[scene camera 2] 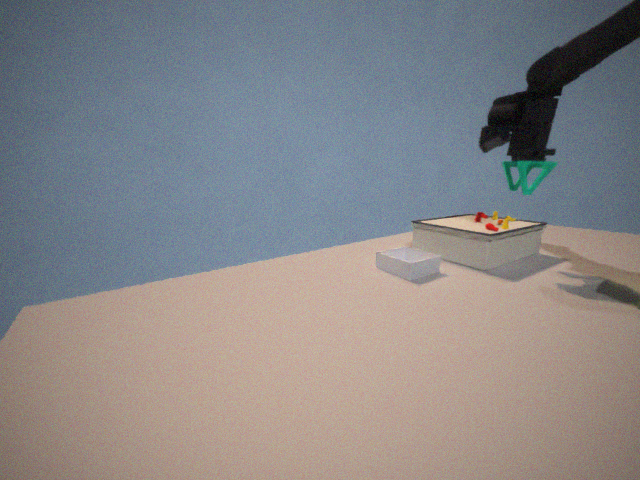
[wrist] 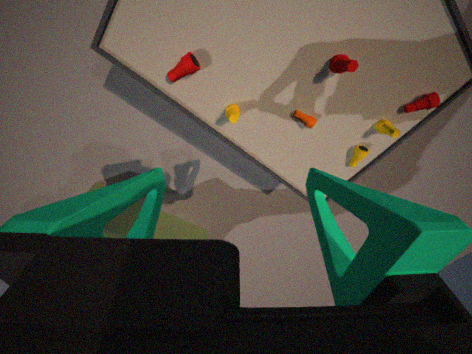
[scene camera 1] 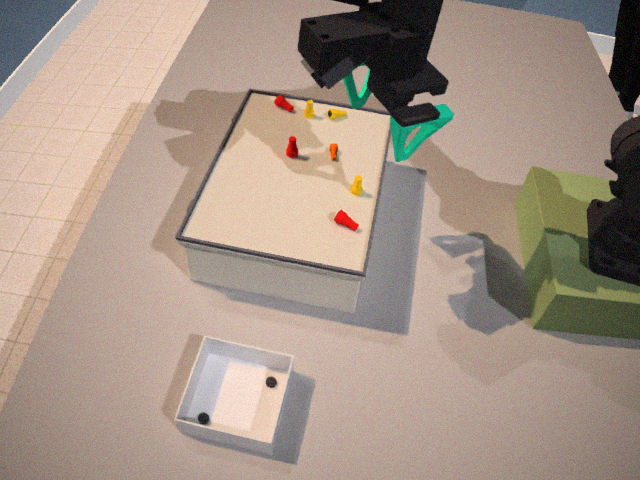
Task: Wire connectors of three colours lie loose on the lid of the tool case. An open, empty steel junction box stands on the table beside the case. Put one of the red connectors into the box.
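Seen in the pictures: gripper, between the fingertips: (scene camera 2: 519, 192) (wrist: 235, 176) (scene camera 1: 378, 132); arm's base, origin of its link: (scene camera 1: 618, 245).
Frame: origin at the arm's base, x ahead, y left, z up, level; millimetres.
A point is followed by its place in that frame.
Observation:
Three red connectors are on the case lid (scene camera 1: 258, 206) @(y 102, x 452, z 6 mm) (wrist: 250, 40) @(y 67, x 401, z 6 mm): one (scene camera 1: 346, 220) @(y 97, x 345, z 17 mm) (scene camera 2: 491, 227) @(y 99, x 344, z 14 mm) (wrist: 184, 67) @(y 93, x 348, z 21 mm) lies near the front right corner in scene camera 1, one (scene camera 1: 292, 148) @(y 4, x 443, z 21 mm) (wrist: 342, 64) @(y 2, x 442, z 25 mm) stands upright mid-lid, and one (scene camera 1: 283, 103) @(y -90, x 489, z 16 mm) (wrist: 422, 103) @(y -91, x 488, z 16 mm) lies by the back edge. The open steel junction box (scene camera 1: 227, 438) @(y 359, x 392, z -59 mm) (scene camera 2: 395, 262) @(y 358, x 387, z -51 mm) stands in front of the case, with two black round spots inside and no connector. My gripper (scene camera 1: 378, 132) @(y 25, x 334, z 97 mm) (scene camera 2: 520, 191) @(y 25, x 334, z 97 mm) (wrist: 235, 176) @(y 25, x 334, z 97 mm) is open and empty, above the case's back right corner region, apart from every connector.
Yellow connectors (scene camera 1: 309, 109) @(y -85, x 448, z 20 mm) (scene camera 1: 357, 186) @(y 41, x 346, z 20 mm) (wrist: 232, 113) @(y 40, x 349, z 27 mm) stand upright; another yellow one (scene camera 1: 337, 113) @(y -97, x 410, z 15 mm) (wrist: 358, 155) @(y -94, x 412, z 18 mm) lies at the back. A small orange connector (scene camera 1: 333, 151) @(y -17, x 393, z 14 mm) (wrist: 305, 119) @(y -19, x 393, z 15 mm) lies between them. A green block (scene camera 1: 578, 312) @(y 100, x 43, z -32 mm) is under the arm's base at the right.

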